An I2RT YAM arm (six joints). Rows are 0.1 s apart.
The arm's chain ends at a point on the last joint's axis. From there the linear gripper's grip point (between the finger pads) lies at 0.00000 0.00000 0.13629 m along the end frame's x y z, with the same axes.
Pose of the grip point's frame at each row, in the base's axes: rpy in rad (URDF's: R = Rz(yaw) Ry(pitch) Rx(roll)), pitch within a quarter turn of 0, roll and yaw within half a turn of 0; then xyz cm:
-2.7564 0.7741 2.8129 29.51 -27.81 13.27
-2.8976 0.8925 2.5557 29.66 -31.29 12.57
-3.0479 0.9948 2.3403 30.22 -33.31 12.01
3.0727 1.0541 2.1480 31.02 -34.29 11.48
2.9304 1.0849 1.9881 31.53 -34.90 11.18
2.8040 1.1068 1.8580 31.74 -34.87 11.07
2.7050 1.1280 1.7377 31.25 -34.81 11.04
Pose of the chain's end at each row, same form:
-2.7564 0.7741 2.8129 22.81 -20.11 22.30
-2.8976 0.8925 2.5557 22.90 -22.85 20.87
-3.0479 0.9948 2.3403 23.22 -24.25 19.40
3.0727 1.0541 2.1480 23.78 -24.90 18.20
2.9304 1.0849 1.9881 24.14 -25.29 17.40
2.8040 1.1068 1.8580 24.15 -25.12 16.83
2.7050 1.1280 1.7377 23.71 -24.76 16.33

